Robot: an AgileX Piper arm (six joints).
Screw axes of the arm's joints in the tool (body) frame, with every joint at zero. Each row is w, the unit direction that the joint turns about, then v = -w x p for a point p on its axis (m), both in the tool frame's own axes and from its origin. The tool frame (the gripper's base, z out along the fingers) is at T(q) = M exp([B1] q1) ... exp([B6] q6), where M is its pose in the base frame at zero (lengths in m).
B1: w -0.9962 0 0.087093 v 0.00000 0.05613 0.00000
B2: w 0 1 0 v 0.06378 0.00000 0.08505
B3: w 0 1 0 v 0.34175 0.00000 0.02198
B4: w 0 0 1 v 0.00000 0.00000 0.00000
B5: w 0 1 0 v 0.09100 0.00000 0.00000
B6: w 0 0 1 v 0.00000 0.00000 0.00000
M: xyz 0.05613 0.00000 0.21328 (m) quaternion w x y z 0.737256 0 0.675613 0
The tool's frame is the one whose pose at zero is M.
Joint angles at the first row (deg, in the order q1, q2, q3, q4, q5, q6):
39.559, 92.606, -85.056, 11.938, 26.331, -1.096
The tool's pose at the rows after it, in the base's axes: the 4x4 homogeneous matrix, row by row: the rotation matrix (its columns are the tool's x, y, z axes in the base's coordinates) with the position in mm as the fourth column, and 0 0 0 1 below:
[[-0.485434 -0.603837 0.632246 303.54], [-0.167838 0.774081 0.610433 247.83], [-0.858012 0.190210 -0.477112 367.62], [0 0 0 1]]
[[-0.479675 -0.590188 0.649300 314.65], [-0.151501 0.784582 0.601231 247.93], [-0.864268 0.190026 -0.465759 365.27], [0 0 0 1]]
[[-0.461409 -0.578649 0.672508 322.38], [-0.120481 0.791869 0.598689 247.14], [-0.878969 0.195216 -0.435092 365.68], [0 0 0 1]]
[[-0.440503 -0.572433 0.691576 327.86], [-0.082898 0.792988 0.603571 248.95], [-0.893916 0.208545 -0.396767 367.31], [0 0 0 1]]
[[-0.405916 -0.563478 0.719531 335.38], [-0.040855 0.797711 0.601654 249.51], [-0.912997 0.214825 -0.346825 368.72], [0 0 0 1]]
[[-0.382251 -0.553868 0.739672 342.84], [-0.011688 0.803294 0.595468 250.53], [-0.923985 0.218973 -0.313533 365.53], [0 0 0 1]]
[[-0.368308 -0.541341 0.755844 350.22], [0.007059 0.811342 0.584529 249.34], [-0.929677 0.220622 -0.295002 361.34], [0 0 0 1]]
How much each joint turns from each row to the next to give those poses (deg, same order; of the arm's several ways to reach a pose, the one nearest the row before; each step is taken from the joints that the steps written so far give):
-1.547, 1.903, -1.620, 0.000, -0.045, -0.001
-0.921, 1.672, -1.331, 0.001, -1.107, -0.001
-0.677, 0.856, -0.556, 0.325, -2.301, 0.000
-0.196, 0.793, -0.606, 0.801, -2.607, 0.002
-0.404, 0.925, -0.501, 0.400, -3.585, -0.001
-0.340, 1.149, -0.116, 0.280, -3.131, -0.002
-0.600, 1.008, -0.027, 0.124, -2.156, 0.004

